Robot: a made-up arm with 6 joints.
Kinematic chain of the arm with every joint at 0, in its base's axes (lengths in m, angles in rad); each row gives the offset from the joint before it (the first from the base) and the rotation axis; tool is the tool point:
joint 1: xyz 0 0 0.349 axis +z
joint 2: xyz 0 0 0 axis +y
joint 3: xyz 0 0 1.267 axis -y
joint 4: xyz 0 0 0 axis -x
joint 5: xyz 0.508 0 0 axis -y
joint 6: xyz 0 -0.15 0 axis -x
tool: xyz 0 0 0
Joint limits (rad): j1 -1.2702..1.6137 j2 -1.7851..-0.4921 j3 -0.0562..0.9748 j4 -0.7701..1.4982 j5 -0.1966..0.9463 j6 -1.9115..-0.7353
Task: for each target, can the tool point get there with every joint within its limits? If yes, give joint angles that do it. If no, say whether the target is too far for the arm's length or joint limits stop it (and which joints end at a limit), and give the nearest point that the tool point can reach.
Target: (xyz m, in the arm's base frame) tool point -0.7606 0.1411 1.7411
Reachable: yes | joints -0.3141 -0.7921 0.3011 0.8335 0.7495 -0.9050
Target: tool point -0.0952 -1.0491 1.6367
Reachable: yes | joints 1.3707 -0.9151 0.5517 0.6952 0.4488 -0.9376
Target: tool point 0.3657 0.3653 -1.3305
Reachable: no: joint limits stop it (at a limit: joint 1, joint 2, joint 3, joint 4) | nearest point -0.5330 1.6828 0.1299 | short by 2.163 m
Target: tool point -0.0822 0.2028 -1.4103
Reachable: no: joint limits stop it (at a limit: joint 2, joint 3, joint 4) | nearest point -0.6631 1.6359 0.1299 | short by 2.183 m
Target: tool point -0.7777 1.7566 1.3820
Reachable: no: too far | nearest point -0.6342 1.4325 1.1914 | short by 0.402 m
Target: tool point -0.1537 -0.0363 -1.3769
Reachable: no: joint limits stop it (at a limit: joint 2, joint 3, joint 4) | nearest point -1.7180 -0.4057 0.1299 | short by 2.203 m
